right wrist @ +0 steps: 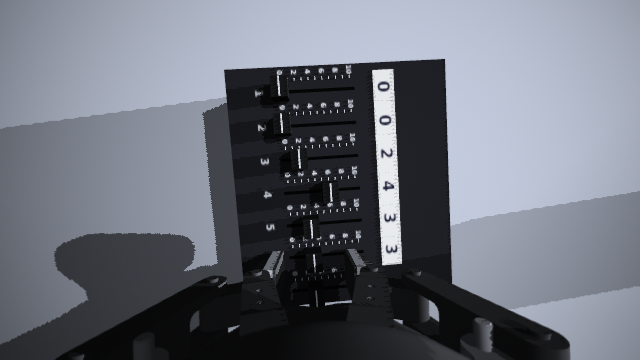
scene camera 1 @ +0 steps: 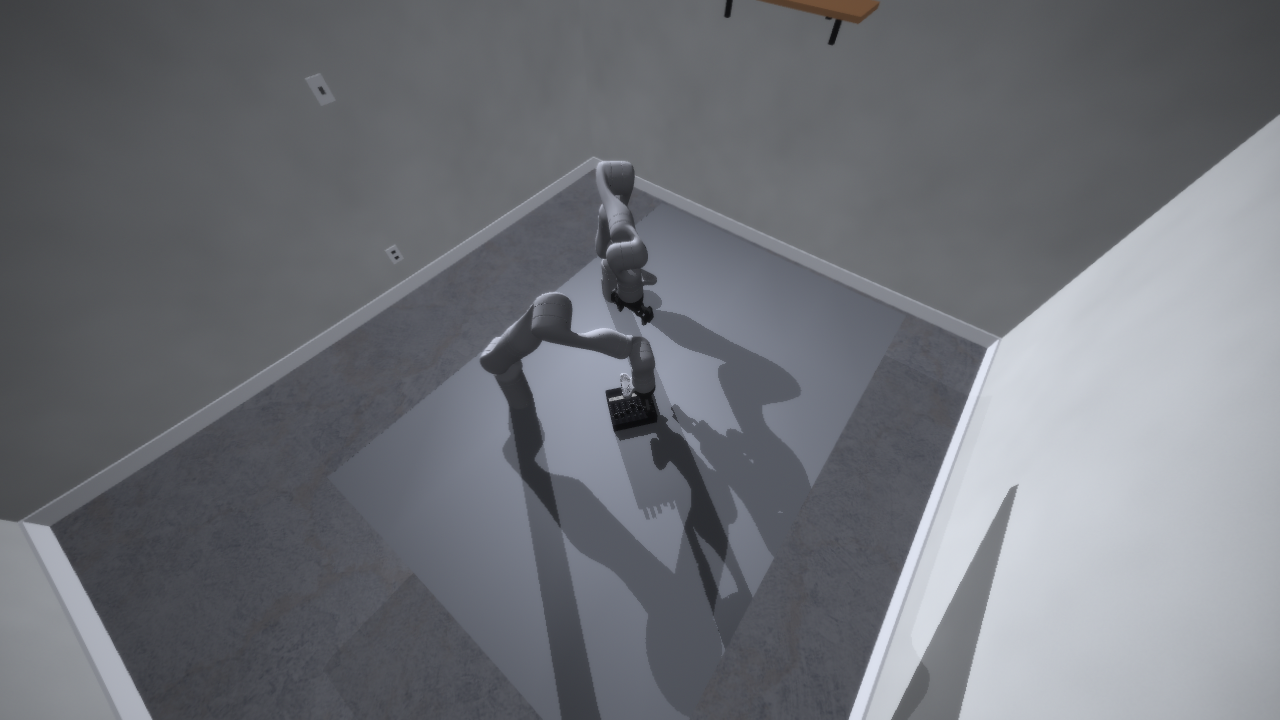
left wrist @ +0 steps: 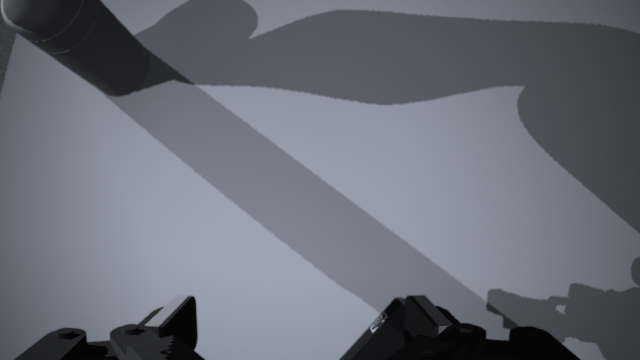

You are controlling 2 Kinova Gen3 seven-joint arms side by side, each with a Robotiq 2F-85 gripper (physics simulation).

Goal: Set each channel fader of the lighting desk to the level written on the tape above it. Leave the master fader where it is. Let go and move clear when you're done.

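Pixels of known places: left gripper, fingertip midpoint: (scene camera 1: 632, 316) (left wrist: 300, 320); right gripper, fingertip midpoint: (right wrist: 314, 264) (scene camera 1: 646, 405); left arm's base, origin of the base link: (left wrist: 122, 68); right arm's base, origin of the base link: (scene camera 1: 520, 398).
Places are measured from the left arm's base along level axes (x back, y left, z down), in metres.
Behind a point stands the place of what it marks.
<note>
The black lighting desk (scene camera 1: 633, 421) @[x -0.506, y -0.419, z -0.051 m] (right wrist: 422, 165) @[x -0.399, y -0.350, z -0.055 m] lies below my right gripper (right wrist: 314, 264) @[x -0.498, y -0.344, z -0.060 m]. Its white tape (right wrist: 389, 202) @[x -0.432, y -0.344, z -0.055 m] reads 0, 0, 2, 4, 3, 3. In the right wrist view, fader 1 (right wrist: 279, 87) @[x -0.445, y -0.445, z -0.068 m] and fader 2 (right wrist: 282, 124) @[x -0.457, y -0.427, z -0.068 m] stand at 0, fader 3 (right wrist: 299, 158) @[x -0.462, y -0.405, z -0.068 m] near 2, fader 4 (right wrist: 330, 192) @[x -0.460, y -0.377, z -0.068 m] a little past 6, and fader 5 (right wrist: 311, 229) @[x -0.483, y -0.366, z -0.068 m] near 3. Fader 6 (right wrist: 314, 261) @[x -0.495, y -0.348, z -0.068 m] appears between my open right fingers, near 3; I cannot tell their height above it. The master fader (right wrist: 316, 298) @[x -0.508, y -0.329, z -0.068 m] is partly hidden. My left gripper (scene camera 1: 632, 308) @[x -0.345, y -0.244, z -0.342 m] (left wrist: 300, 320) @[x -0.345, y -0.244, z -0.342 m] is open and empty, away from the desk.
The desk lies on a pale grey floor area (scene camera 1: 429, 465) @[x -0.086, y -0.989, z 0.000 m]. A dark cylindrical arm part (left wrist: 75, 45) @[x -0.030, y -0.035, z -0.142 m] shows at the top left of the left wrist view. An orange-brown bench (scene camera 1: 832, 7) is at the top edge of the scene view. Arm shadows cross the floor.
</note>
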